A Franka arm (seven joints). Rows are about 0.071 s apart.
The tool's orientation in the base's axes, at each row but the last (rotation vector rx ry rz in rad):
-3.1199, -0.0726, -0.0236
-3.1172, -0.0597, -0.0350
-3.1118, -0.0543, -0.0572
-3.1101, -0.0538, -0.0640
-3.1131, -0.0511, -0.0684
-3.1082, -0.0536, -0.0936
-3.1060, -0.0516, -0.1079
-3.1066, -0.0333, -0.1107
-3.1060, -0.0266, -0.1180
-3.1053, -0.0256, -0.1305
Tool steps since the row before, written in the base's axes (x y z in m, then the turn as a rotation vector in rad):
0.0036, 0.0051, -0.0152, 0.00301, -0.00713, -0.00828
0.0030, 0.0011, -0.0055, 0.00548, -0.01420, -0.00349
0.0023, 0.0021, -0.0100, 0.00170, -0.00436, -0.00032
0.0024, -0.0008, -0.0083, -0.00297, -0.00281, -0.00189
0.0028, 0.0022, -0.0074, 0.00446, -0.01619, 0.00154
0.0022, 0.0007, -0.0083, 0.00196, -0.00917, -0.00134
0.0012, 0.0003, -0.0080, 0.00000, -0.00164, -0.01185
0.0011, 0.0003, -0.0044, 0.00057, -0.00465, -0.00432
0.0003, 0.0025, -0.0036, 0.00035, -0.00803, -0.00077
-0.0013, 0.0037, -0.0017, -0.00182, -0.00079, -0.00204
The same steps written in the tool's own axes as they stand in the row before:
0.0036, -0.0046, 0.0154, 0.00255, 0.00743, 0.00817
0.0029, -0.0009, 0.0056, 0.00485, 0.01448, 0.00327
0.0020, -0.0017, 0.0101, 0.00154, 0.00442, 0.00025
0.0020, 0.0011, 0.0084, -0.00314, 0.00276, 0.00168
0.0025, -0.0019, 0.0076, 0.00400, 0.01628, -0.00180
0.0017, -0.0004, 0.0084, 0.00157, 0.00927, 0.00116
0.0006, 0.0000, 0.0081, -0.00088, 0.00202, 0.01176
0.0008, -0.0001, 0.0045, 0.00017, 0.00480, 0.00419
0.0001, -0.0024, 0.0037, 0.00016, 0.00806, 0.00052
-0.0014, -0.0037, 0.0017, -0.00200, 0.00082, 0.00185

